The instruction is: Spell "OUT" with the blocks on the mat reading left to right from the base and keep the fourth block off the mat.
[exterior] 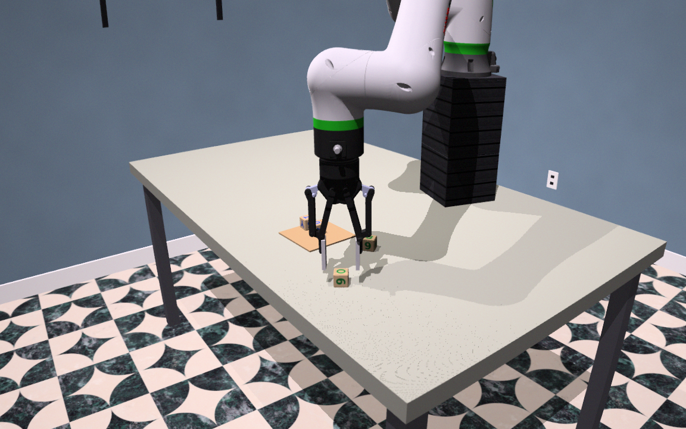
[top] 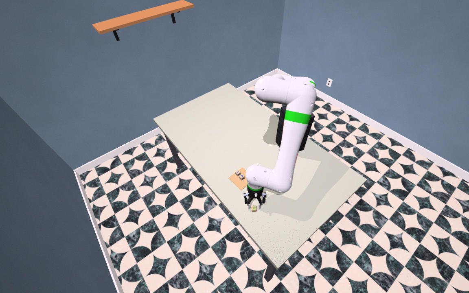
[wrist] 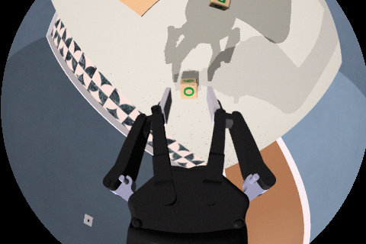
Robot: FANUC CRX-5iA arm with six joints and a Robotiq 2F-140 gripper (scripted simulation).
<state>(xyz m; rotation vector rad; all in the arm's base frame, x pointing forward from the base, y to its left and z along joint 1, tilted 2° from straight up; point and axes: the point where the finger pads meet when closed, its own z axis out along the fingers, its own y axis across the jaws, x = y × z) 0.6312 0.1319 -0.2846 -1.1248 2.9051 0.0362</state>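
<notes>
Now: the wooden block 5 cm below my hand. From my hand the other things lie so: tan mat (13 cm behind, 22 cm to the right, 7 cm below).
</notes>
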